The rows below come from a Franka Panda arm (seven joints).
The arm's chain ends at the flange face. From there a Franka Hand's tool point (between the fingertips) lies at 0.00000 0.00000 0.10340 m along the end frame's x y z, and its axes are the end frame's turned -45 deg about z.
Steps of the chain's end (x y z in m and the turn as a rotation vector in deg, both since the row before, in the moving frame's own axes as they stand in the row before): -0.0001, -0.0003, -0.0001, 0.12, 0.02, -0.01; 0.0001, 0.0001, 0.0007, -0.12, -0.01, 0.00; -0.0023, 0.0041, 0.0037, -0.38, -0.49, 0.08; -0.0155, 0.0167, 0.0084, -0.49, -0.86, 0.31; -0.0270, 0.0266, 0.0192, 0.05, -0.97, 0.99
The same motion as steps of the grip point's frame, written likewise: 0.0003, -0.0004, -0.0001, 0.07, 0.10, -0.01; -0.0002, 0.0003, 0.0007, -0.08, -0.09, 0.00; -0.0056, 0.0011, 0.0037, 0.08, -0.62, 0.08; -0.0245, 0.0004, 0.0084, 0.26, -0.95, 0.31; -0.0391, -0.0016, 0.0192, 0.72, -0.65, 0.99
